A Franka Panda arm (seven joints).
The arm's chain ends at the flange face. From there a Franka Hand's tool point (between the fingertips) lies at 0.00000 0.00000 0.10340 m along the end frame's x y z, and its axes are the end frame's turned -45 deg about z.
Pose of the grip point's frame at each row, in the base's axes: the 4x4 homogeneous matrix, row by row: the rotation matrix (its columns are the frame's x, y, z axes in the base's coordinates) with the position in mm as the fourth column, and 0 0 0 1 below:
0.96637, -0.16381, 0.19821, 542.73; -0.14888, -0.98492, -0.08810, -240.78; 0.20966, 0.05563, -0.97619, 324.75; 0, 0, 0, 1
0.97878, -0.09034, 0.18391, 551.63; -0.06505, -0.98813, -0.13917, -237.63; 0.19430, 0.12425, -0.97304, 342.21; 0, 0, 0, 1
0.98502, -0.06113, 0.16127, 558.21; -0.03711, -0.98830, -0.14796, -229.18; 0.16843, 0.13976, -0.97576, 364.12; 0, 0, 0, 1
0.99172, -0.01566, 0.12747, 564.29; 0.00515, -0.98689, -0.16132, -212.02; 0.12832, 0.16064, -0.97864, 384.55; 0, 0, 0, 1
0.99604, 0.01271, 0.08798, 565.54; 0.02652, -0.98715, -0.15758, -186.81; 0.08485, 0.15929, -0.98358, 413.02; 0, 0, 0, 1
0.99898, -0.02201, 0.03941, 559.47; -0.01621, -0.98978, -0.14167, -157.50; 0.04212, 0.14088, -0.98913, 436.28; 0, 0, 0, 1
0.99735, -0.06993, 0.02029, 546.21; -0.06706, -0.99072, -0.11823, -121.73; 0.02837, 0.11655, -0.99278, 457.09; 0, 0, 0, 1
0.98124, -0.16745, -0.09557, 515.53; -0.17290, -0.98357, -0.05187, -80.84; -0.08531, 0.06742, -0.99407, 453.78; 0, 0, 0, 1
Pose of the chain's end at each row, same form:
0.56750, -0.79916, 0.19821, 522.24; -0.80172, -0.59117, -0.08810, -231.67; 0.18759, -0.10892, -0.97619, 425.69; 0, 0, 0, 1
0.62822, -0.75598, 0.18391, 532.61; -0.74471, -0.65272, -0.13917, -223.24; 0.22525, -0.04953, -0.97304, 442.82; 0, 0, 0, 1
0.65329, -0.73974, 0.16127, 541.53; -0.72507, -0.67259, -0.14796, -213.88; 0.21792, -0.02027, -0.97576, 465.01; 0, 0, 0, 1
0.69018, -0.71233, 0.12747, 551.11; -0.69420, -0.70148, -0.16132, -195.34; 0.20433, 0.02285, -0.97864, 485.74; 0, 0, 0, 1
0.71329, -0.69532, 0.08798, 556.44; -0.67927, -0.71677, -0.15758, -170.52; 0.17263, 0.05264, -0.98358, 514.72; 0, 0, 0, 1
0.69082, -0.72195, 0.03941, 555.40; -0.71134, -0.68842, -0.14167, -142.85; 0.12940, 0.06983, -0.98913, 538.56; 0, 0, 0, 1
0.65578, -0.75468, 0.02029, 544.11; -0.74796, -0.65313, -0.11823, -109.51; 0.10247, 0.06235, -0.99278, 559.74; 0, 0, 0, 1
0.57544, -0.81225, -0.09557, 525.41; -0.81775, -0.57323, -0.05187, -75.48; -0.01265, 0.10800, -0.99407, 556.57; 0, 0, 0, 1

